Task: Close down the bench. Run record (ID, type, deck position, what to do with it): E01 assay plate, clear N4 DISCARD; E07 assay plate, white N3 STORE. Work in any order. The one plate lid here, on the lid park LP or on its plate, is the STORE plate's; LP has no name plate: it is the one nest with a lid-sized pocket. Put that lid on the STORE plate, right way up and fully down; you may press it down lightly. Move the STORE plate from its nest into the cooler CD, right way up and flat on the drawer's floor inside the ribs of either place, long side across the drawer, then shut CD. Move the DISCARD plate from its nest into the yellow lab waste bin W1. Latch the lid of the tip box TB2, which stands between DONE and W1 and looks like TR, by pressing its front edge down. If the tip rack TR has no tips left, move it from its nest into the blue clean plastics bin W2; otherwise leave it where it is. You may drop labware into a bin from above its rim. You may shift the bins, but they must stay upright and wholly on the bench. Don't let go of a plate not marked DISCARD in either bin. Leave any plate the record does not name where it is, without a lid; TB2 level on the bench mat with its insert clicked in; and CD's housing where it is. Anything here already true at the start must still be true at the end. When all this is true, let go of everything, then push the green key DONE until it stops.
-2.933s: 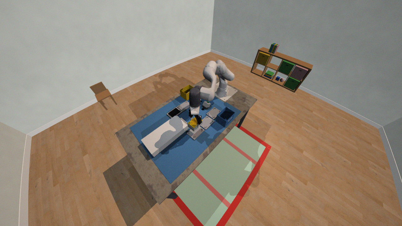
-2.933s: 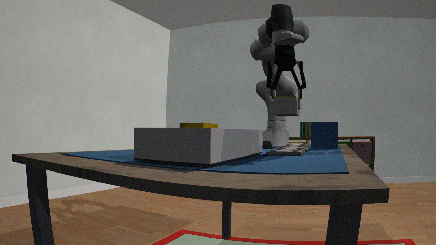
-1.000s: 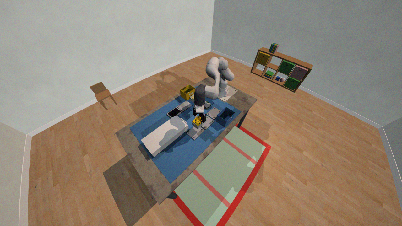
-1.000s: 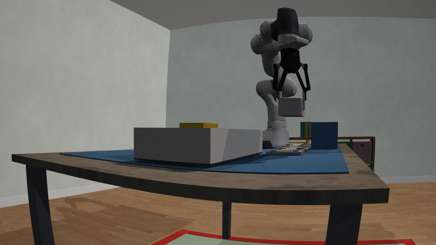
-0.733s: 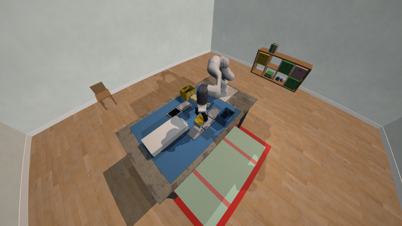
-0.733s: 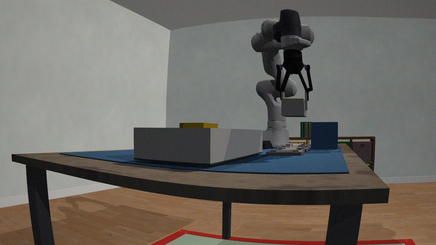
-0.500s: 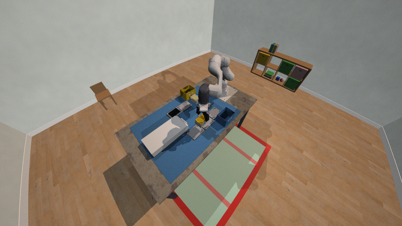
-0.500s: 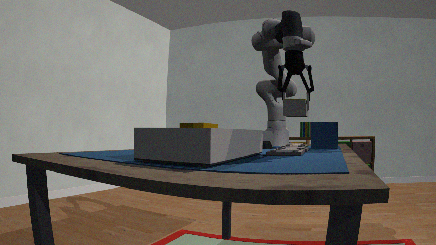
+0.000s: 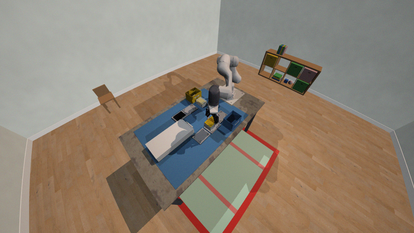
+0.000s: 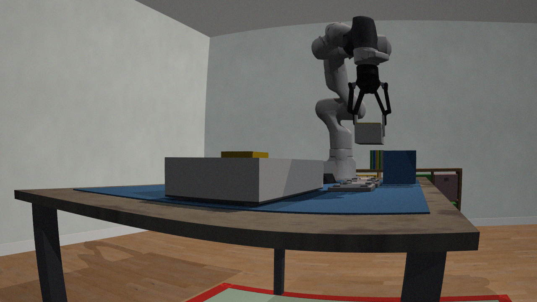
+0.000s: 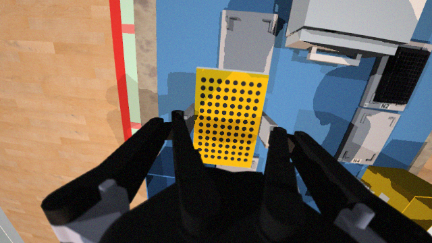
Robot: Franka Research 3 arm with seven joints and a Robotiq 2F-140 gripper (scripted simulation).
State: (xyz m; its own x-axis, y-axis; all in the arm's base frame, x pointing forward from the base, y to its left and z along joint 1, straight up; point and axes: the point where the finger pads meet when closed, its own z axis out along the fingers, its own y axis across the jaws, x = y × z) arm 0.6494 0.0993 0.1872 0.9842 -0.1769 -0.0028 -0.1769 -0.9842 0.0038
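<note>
My gripper is now 23 cm past the blue bin W2, 14 cm to the right of it and 15 cm above it. Round my hand: nest N3 (7 cm behind, 2 cm to the right, 18 cm below); tip rack TR (1 cm behind, 1 cm below); lid park nest (25 cm behind, 1 cm to the right, 18 cm below).
</note>
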